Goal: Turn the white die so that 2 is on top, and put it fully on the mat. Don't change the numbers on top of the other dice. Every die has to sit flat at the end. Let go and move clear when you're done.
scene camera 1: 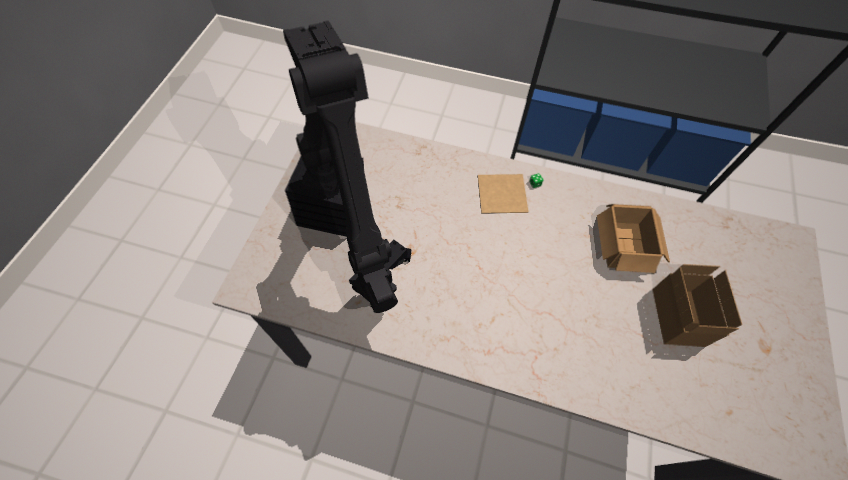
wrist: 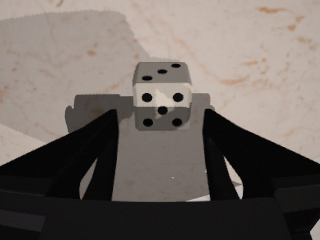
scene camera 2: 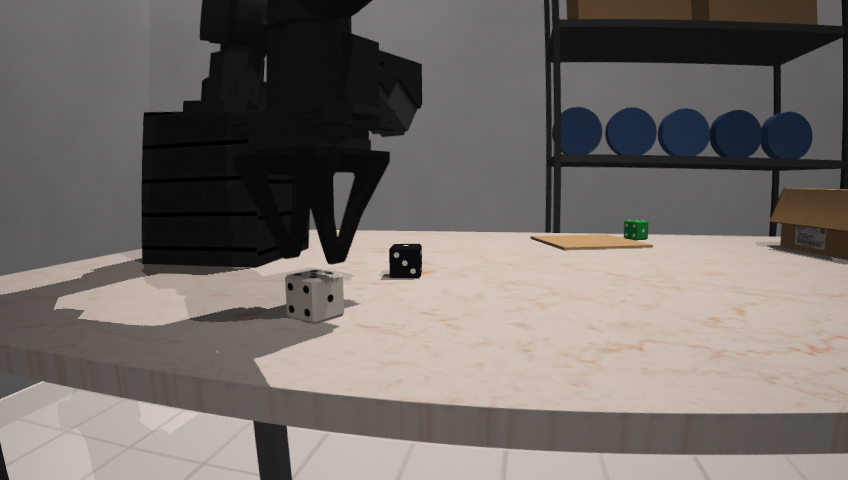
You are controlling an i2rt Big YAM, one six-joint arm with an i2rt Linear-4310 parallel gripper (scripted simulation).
Note:
The pictures show: the gripper and a mat.
The gripper is seen too in the wrist view.

